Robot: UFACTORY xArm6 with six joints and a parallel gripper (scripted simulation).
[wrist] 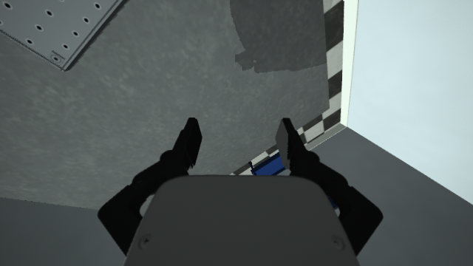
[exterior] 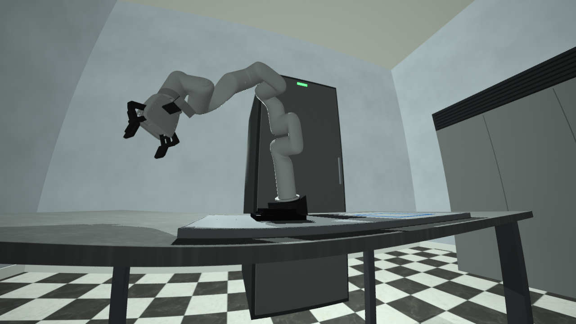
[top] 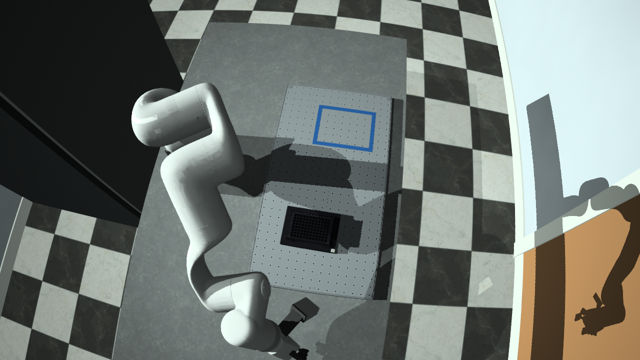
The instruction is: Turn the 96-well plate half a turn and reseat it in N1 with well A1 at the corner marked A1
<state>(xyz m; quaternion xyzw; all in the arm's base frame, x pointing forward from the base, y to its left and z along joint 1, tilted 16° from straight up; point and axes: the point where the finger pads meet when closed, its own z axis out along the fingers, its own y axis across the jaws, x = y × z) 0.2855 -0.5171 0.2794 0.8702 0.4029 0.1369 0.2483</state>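
My hand is 340 mm to the right of the black 96-well plate, 160 mm above it and 50 mm short of it. From my hand the other things lie so: small white A1 mark (270 mm to the left, 160 mm below, 120 mm ahead); black plate nest N1 (340 mm to the left, 170 mm below, 50 mm ahead).
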